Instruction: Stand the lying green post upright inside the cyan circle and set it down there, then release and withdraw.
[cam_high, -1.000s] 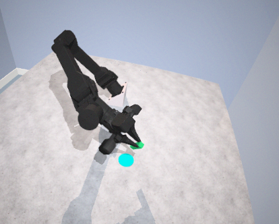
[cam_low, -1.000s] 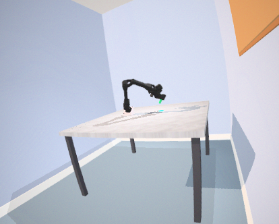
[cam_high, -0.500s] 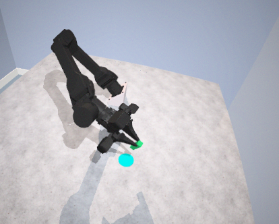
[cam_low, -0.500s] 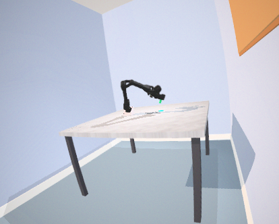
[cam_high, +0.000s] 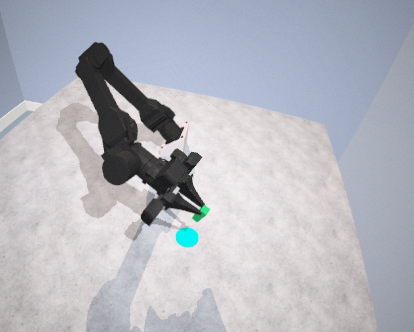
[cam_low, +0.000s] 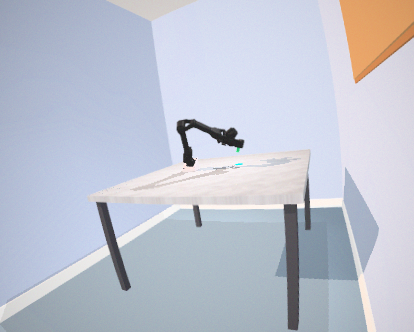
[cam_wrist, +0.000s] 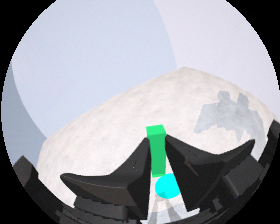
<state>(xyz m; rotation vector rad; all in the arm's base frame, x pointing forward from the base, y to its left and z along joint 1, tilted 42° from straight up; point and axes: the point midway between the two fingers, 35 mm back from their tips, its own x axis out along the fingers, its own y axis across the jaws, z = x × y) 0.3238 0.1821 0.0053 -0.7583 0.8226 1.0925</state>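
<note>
Right now the cyan circle is 14 cm below my gripper tip, 3 cm to the right of it and 1 cm behind it. The rest, counted from my gripper tip: green post (2 cm below, 1 cm behind).
</note>
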